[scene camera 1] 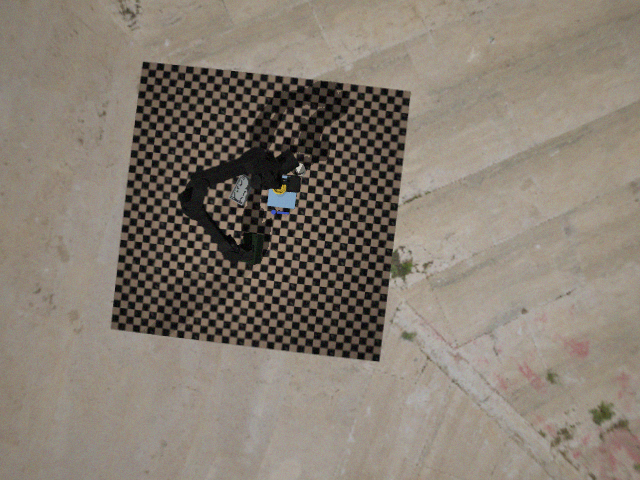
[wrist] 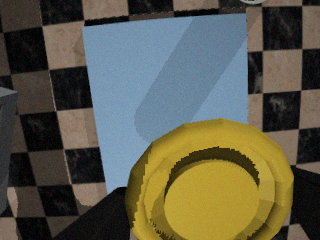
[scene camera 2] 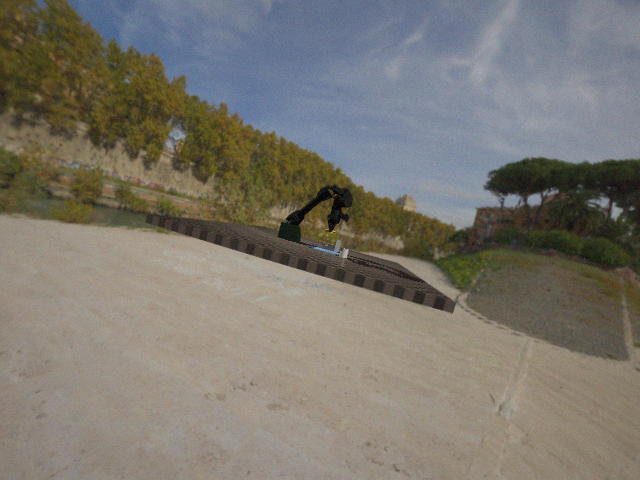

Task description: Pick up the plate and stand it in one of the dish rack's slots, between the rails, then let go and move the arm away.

Scene:
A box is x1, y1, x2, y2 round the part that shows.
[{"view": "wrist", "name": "my gripper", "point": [206, 188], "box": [49, 165, 319, 239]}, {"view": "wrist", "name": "yellow plate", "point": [211, 172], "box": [124, 117, 292, 239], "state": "held by my gripper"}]

